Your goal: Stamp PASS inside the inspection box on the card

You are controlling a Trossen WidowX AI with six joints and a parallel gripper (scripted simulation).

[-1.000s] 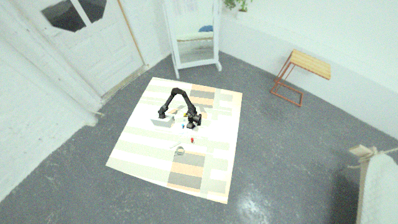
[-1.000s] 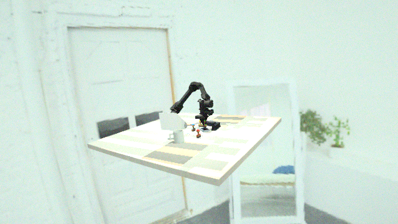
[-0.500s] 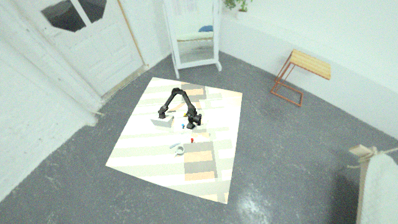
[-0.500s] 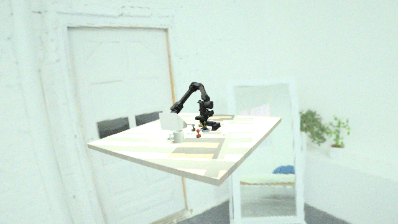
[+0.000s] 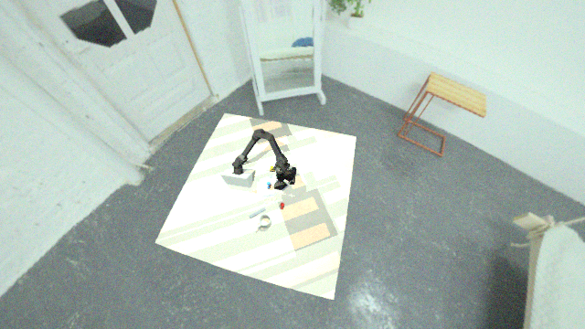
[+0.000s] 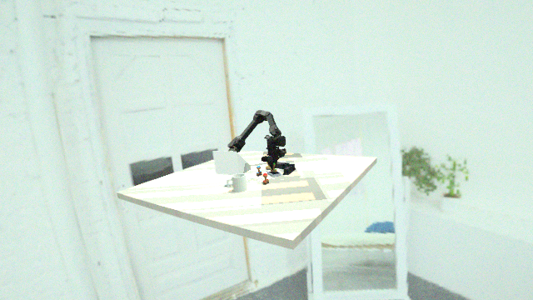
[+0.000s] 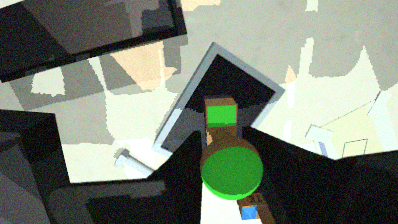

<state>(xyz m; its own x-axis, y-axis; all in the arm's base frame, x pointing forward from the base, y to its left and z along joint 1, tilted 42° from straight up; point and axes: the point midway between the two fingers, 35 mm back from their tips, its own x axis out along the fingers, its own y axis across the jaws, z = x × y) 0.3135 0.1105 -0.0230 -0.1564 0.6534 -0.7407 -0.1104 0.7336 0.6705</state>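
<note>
The green-topped stamp lies right at my gripper tip. Round my gripper tip: dark ink pad 3 cm below; black block 6 cm ahead, 9 cm to the left, 2 cm below; blue-knobbed stamp 9 cm behind, 5 cm to the right, 2 cm below.
</note>
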